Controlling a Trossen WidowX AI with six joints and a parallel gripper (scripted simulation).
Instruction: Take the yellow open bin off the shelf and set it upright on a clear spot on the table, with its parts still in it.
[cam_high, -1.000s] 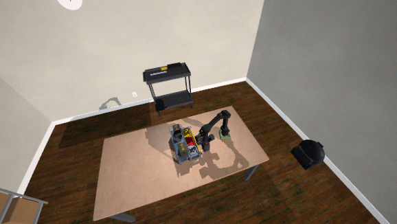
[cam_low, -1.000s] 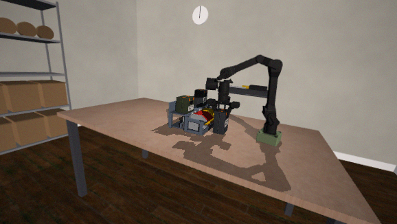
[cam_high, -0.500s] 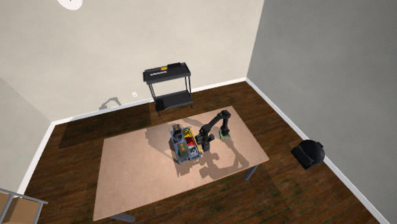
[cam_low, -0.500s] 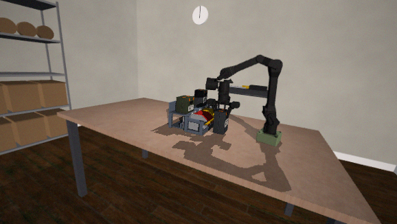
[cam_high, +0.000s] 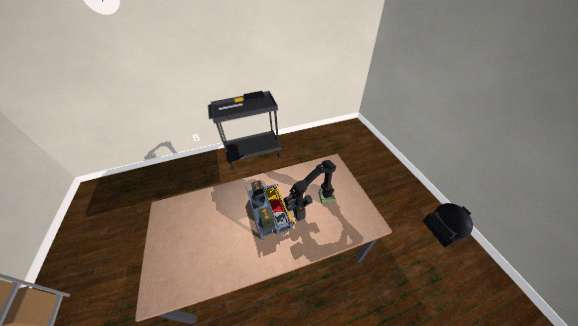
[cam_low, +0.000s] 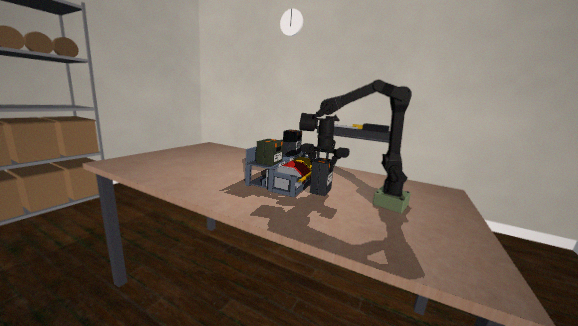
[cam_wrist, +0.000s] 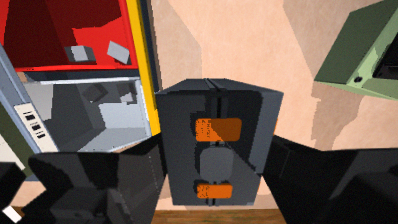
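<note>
Right now my hand is 6 cm above the black box. The rest, counted from my hand: yellow bar (8 cm ahead, 11 cm to the right, 8 cm below); red bin (17 cm ahead, 10 cm to the right, 10 cm below); grey bin (16 cm ahead, 1 cm to the left, 10 cm below).
</note>
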